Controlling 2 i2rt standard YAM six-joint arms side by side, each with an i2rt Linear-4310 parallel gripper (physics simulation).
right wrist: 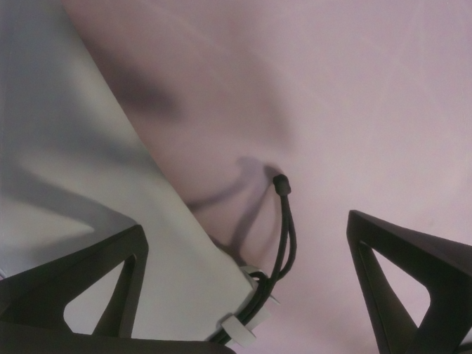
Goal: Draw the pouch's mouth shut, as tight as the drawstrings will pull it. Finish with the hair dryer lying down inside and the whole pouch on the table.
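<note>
The pale grey pouch (pixel 165 260) fills the left and lower left of the right wrist view. Black drawstrings (pixel 257 295) run through light loops at its corner, and a doubled cord end with a black knot or bead (pixel 282 185) sticks out past the corner over the table. My right gripper (pixel 244 230) is open, its fingers wide apart on either side of the cord end, with nothing between them held. The hair dryer does not show. How far the pouch's mouth is drawn shut cannot be told here. My left gripper does not show.
The pinkish table top (pixel 380 125) lies under the pouch and the cord. Shadows fall across the pouch and on the table beside its edge.
</note>
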